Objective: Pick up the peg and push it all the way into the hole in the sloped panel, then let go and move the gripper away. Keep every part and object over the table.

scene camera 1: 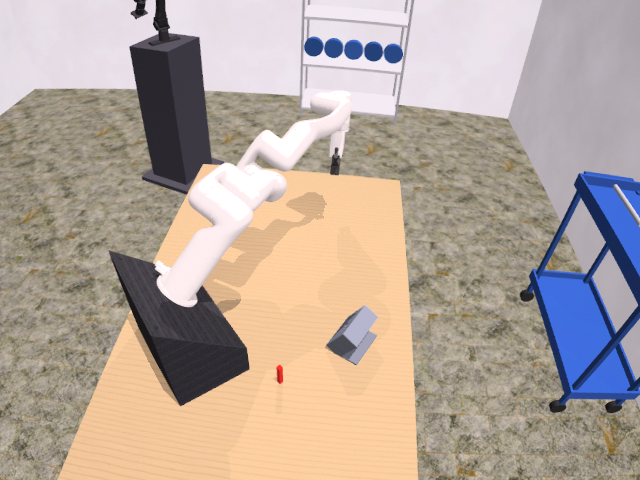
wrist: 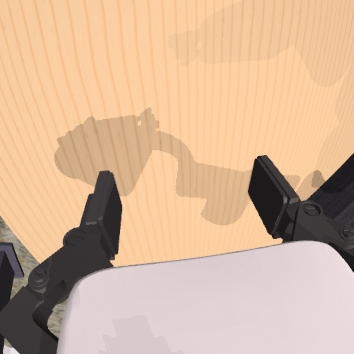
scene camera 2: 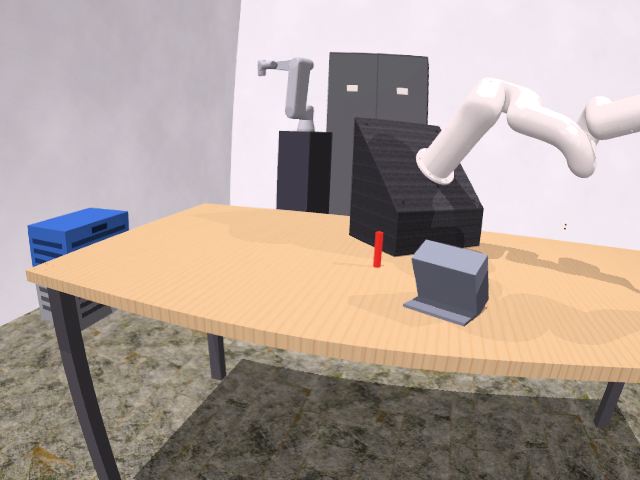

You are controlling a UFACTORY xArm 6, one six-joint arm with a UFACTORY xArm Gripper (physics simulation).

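Seen in the pictures: gripper, fingertip midpoint: (scene camera 1: 335,170) (wrist: 185,180); arm's base, link origin: (scene camera 1: 176,291) (scene camera 2: 434,167).
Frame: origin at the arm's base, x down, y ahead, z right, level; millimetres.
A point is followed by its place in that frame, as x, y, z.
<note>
A red peg (scene camera 1: 279,374) {163, 324, 13} (scene camera 2: 377,249) {173, 329, 6} stands upright on the wooden table (scene camera 1: 330,439) {216, 522, 106} (scene camera 2: 232,289) {216, 635, 149}, near the black wedge base of my arm. The grey block with a sloped panel (scene camera 1: 355,326) {107, 462, -194} (scene camera 2: 447,276) {144, 491, -214} stands on the table to the peg's right in both scene views. Its hole does not show in these views. My gripper (scene camera 1: 334,172) {-5, 160, -744} (wrist: 185,180) {-5, 160, -744} is open and empty, high above the far end of the table, well away from the peg and the block. The gripper does not show in scene camera 2. Neither the peg nor the block shows in the wrist view.
The black wedge base (scene camera 1: 180,330) {-53, 120, 127} (scene camera 2: 413,191) {60, 136, 8} carries my arm and stands close beside the peg. A blue cart (scene camera 1: 573,320) stands on the floor right of the table. A dark pedestal (scene camera 1: 170,108) with another arm and a shelf rack (scene camera 1: 356,67) stand beyond the table's far end.
</note>
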